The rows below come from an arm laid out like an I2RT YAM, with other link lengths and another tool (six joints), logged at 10 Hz.
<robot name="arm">
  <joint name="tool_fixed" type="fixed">
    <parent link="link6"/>
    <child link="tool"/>
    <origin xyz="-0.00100 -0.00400 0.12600" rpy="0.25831 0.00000 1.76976"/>
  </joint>
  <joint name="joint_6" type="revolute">
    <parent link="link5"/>
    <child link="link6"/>
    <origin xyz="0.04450 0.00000 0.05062" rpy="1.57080 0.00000 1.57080"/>
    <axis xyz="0 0 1"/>
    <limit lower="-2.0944" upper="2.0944"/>
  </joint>
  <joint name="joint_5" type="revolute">
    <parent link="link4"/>
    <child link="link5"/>
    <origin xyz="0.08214 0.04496 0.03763" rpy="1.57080 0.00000 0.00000"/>
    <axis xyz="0 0 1"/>
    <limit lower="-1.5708" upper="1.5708"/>
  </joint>
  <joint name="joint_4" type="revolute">
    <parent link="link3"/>
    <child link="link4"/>
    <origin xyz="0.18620 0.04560 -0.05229"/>
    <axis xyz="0 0 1"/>
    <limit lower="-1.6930" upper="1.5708"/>
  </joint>
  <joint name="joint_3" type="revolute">
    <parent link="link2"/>
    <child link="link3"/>
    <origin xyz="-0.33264 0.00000 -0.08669" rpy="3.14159 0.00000 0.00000"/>
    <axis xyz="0 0 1"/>
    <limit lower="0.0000" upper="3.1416"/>
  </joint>
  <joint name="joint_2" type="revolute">
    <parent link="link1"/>
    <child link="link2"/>
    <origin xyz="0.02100 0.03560 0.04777" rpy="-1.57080 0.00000 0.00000"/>
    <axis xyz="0 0 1"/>
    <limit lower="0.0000" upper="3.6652"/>
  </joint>
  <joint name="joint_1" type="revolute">
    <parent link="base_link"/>
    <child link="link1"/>
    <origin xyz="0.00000 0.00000 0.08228"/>
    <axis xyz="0 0 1"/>
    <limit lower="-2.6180" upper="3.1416"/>
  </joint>
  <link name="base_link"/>
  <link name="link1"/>
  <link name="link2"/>
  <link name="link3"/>
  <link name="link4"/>
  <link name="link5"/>
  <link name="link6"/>
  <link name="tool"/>
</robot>
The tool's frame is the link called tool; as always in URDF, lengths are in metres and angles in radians.
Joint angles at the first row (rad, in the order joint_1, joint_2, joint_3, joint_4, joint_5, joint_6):
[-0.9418 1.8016 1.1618 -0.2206 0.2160 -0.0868]
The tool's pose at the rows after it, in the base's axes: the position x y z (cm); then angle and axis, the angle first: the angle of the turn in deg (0 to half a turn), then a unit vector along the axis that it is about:
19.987 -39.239 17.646 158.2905 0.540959 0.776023 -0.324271
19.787 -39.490 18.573 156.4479 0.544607 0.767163 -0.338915
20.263 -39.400 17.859 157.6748 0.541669 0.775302 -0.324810
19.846 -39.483 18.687 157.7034 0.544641 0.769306 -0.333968
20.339 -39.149 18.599 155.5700 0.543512 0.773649 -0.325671
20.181 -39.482 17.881 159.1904 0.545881 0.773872 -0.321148
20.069 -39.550 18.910 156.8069 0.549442 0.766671 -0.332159
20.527 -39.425 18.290 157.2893 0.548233 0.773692 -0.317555
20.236 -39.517 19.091 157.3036 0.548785 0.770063 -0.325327
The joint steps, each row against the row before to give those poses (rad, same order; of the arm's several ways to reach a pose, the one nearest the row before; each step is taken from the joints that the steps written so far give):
[0.0015 0.0336 0.0244 -0.0439 -0.0106 0.0028]
[-0.0011 -0.0230 -0.0228 0.0442 0.0157 -0.0018]
[0.0034 0.0243 0.0285 -0.0386 -0.0174 0.0042]
[-0.0015 -0.0159 0.0122 -0.0189 0.0190 0.0012]
[0.0013 -0.0107 -0.0382 0.0527 -0.0322 0.0000]
[0.0010 0.0380 0.0660 -0.0898 0.0218 0.0124]
[-0.0011 -0.0301 -0.0298 0.0491 0.0051 -0.0010]
[0.0009 0.0177 0.0141 -0.0186 -0.0244 0.0052]
[-0.0011 -0.0128 0.0173 -0.0226 0.0145 -0.0031]

